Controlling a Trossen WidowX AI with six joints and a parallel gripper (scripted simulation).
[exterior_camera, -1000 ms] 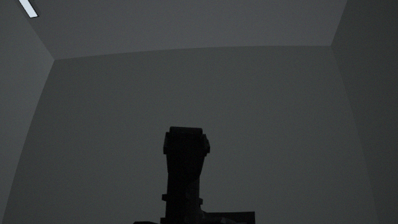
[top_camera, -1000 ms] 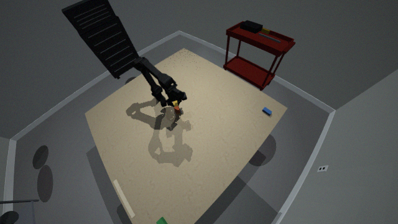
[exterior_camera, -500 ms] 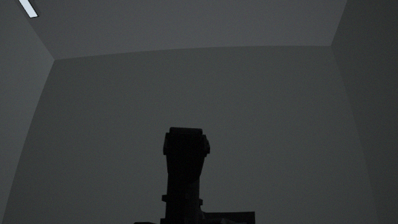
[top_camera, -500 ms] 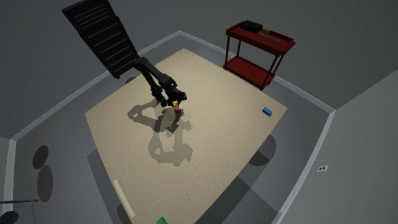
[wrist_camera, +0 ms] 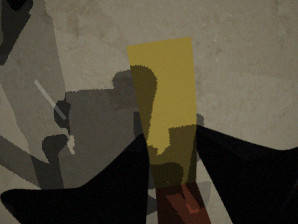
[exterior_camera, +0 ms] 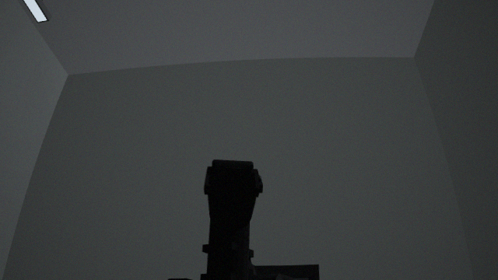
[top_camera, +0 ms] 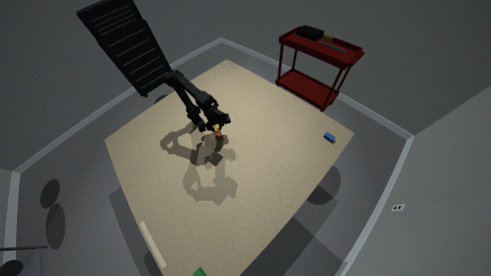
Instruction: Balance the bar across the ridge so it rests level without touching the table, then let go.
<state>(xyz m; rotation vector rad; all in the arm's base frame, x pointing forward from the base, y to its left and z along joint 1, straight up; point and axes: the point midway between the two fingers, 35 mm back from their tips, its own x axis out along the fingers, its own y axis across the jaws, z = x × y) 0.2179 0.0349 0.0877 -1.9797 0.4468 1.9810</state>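
My gripper tip is now 30 mm short of the yellow bar, 10 mm to the left of it and 10 mm below it. From my gripper tip the other things lie so: green block: 520 mm ahead, 530 mm to the right, 40 mm below; blue block: 520 mm ahead, 470 mm to the left, 50 mm below.
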